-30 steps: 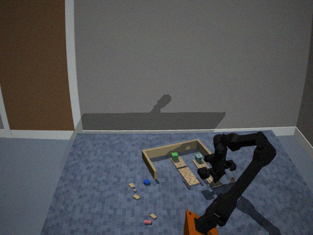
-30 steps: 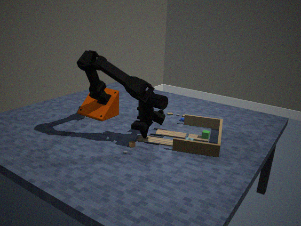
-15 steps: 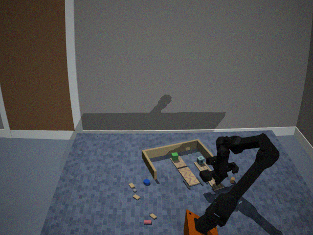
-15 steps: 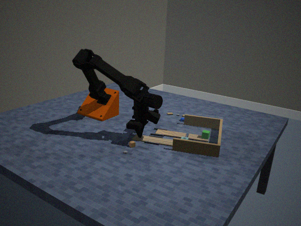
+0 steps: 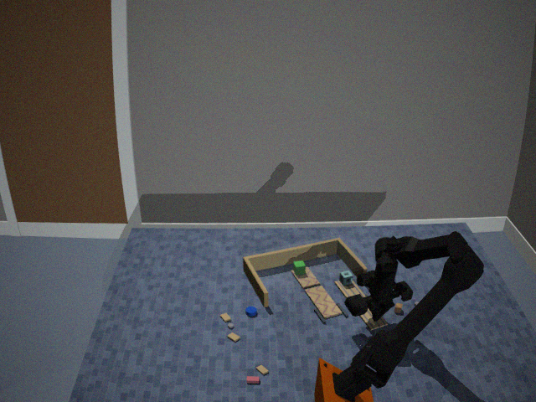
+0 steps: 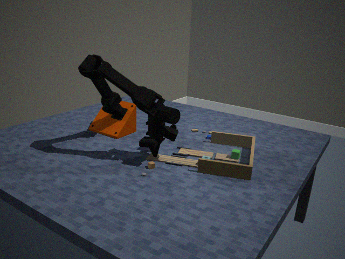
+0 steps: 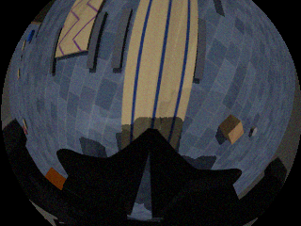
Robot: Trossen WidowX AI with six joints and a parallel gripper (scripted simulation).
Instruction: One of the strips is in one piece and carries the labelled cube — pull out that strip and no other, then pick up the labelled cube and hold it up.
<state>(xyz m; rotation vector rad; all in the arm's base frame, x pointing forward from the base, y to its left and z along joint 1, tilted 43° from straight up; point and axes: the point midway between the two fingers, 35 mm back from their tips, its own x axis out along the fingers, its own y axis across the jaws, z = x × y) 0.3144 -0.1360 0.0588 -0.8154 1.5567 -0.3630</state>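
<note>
The teal labelled cube lies 190 mm ahead of my gripper tip, 60 mm to the left of it and 20 mm above it. Round my gripper tip: blue object 340 mm to the left, 70 mm ahead; zigzag strip 140 mm to the left, 100 mm ahead; tan cube 80 mm to the right, 40 mm ahead.
</note>
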